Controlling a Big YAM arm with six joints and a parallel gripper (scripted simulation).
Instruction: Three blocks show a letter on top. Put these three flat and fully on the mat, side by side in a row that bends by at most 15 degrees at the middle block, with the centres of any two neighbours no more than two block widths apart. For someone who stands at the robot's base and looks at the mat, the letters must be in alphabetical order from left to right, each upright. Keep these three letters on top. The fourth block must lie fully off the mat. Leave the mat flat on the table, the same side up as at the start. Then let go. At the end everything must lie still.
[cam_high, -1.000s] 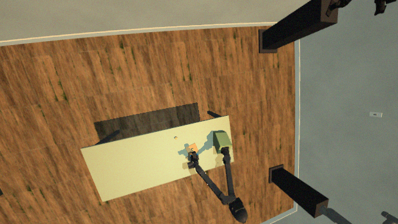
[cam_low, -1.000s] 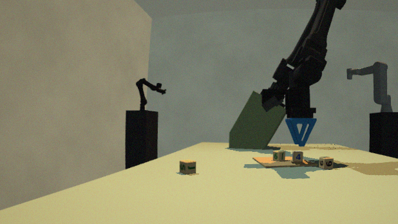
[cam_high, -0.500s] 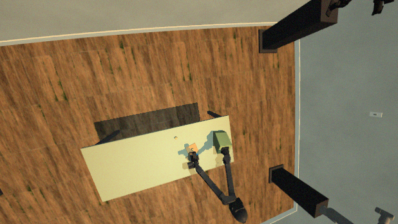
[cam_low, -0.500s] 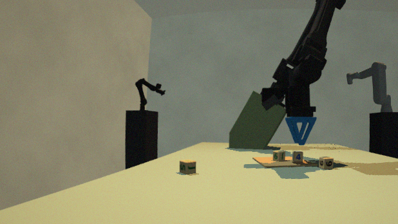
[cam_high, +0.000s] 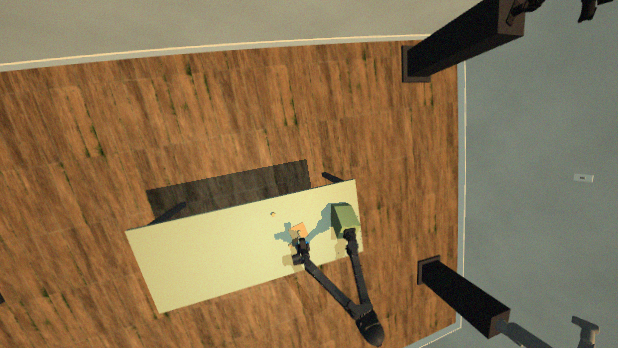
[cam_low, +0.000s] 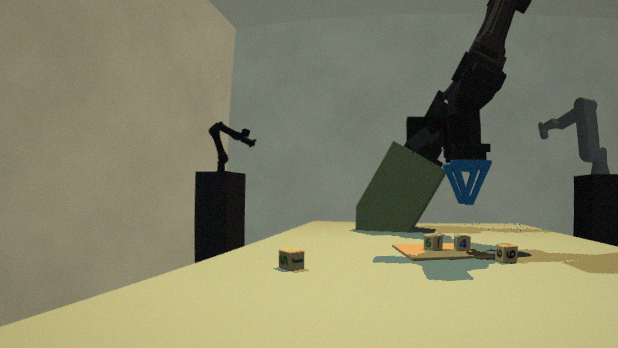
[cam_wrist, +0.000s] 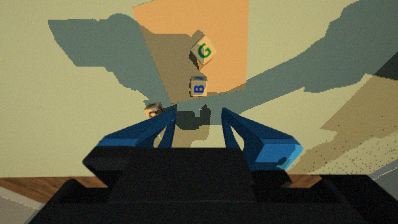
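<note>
Right now the orange mat is 50 mm to the right of my hand and 90 mm below it. The rest, counted from my hand: block: 80 mm below.
</note>
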